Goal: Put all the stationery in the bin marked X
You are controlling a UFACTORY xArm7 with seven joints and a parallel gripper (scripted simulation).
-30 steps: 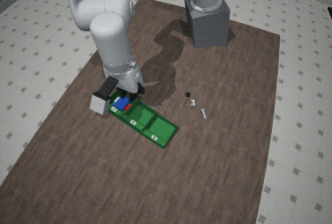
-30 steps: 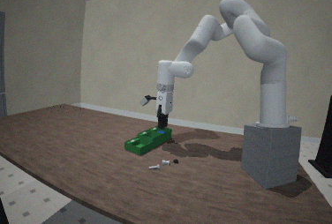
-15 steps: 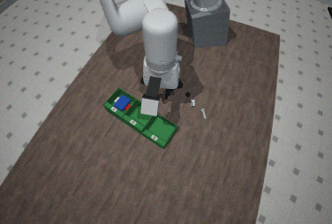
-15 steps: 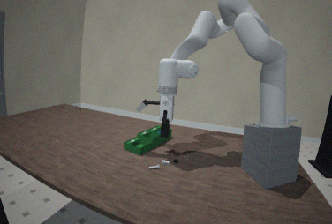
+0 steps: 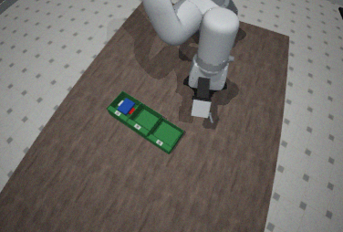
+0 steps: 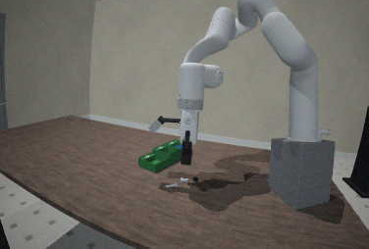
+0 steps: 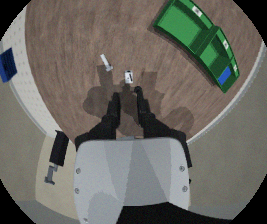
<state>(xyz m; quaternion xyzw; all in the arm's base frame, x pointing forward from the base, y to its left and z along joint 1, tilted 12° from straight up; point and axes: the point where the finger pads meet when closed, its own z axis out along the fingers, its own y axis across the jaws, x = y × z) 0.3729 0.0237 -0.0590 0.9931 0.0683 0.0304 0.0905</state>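
The white-grey piece is 90 mm below my hand. The rest, counted from my hand: metal bolt 90 mm below, 40 mm to the left, 30 mm ahead; green three-compartment bin 160 mm to the right, 110 mm ahead, 70 mm below; black round thing 90 mm below, 30 mm behind, 20 mm to the right.
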